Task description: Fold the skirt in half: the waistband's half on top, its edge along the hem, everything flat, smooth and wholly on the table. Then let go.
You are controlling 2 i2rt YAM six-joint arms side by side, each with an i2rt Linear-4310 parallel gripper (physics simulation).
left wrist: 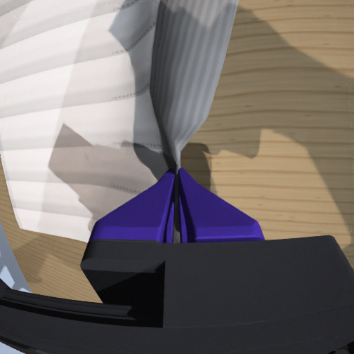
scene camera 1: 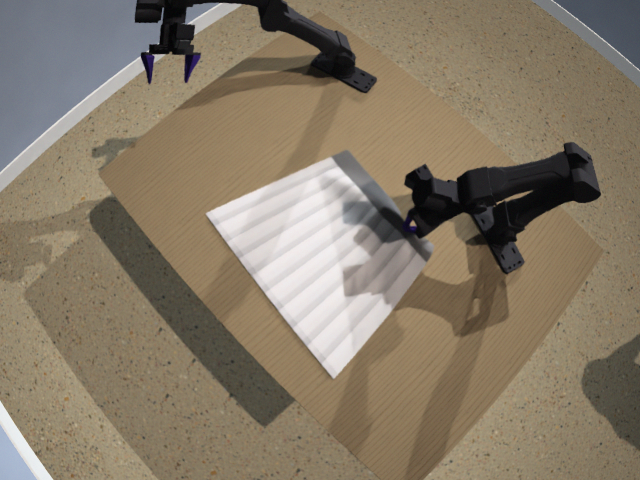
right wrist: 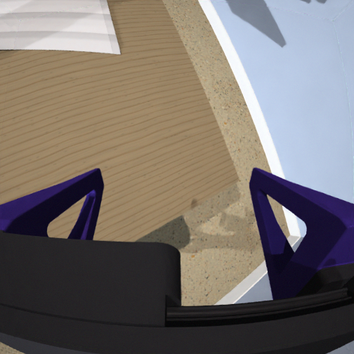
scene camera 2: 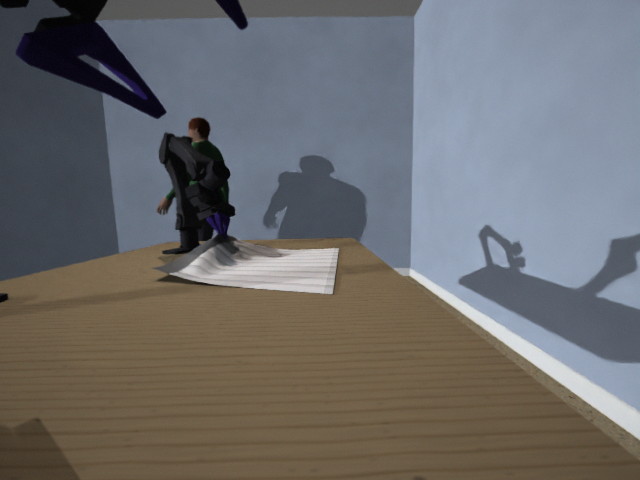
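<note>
The white pleated skirt (scene camera 1: 305, 258) (scene camera 2: 294, 268) (left wrist: 40, 115) (right wrist: 60, 25) lies unfolded on the table, its hem flat toward the lower left in scene camera 1. Its grey waistband (scene camera 1: 368, 180) (left wrist: 195, 60) is at the opposite end. My left gripper (scene camera 1: 406, 227) (scene camera 2: 222, 235) (left wrist: 176, 176) is shut on the waistband, which is pinched and raised into a peak a little above the table, with creases running from the fingertips. My right gripper (scene camera 1: 168, 82) (scene camera 2: 201, 69) (right wrist: 176, 176) is open and empty, high up and away from the skirt.
The wooden table (scene camera 1: 206, 149) (scene camera 2: 310, 387) (right wrist: 125, 115) carries both arm bases (scene camera 1: 361, 77) (scene camera 1: 509, 258) beyond the waistband side. Speckled floor surrounds it. A person in green (scene camera 2: 209, 149) stands behind the left arm in scene camera 2.
</note>
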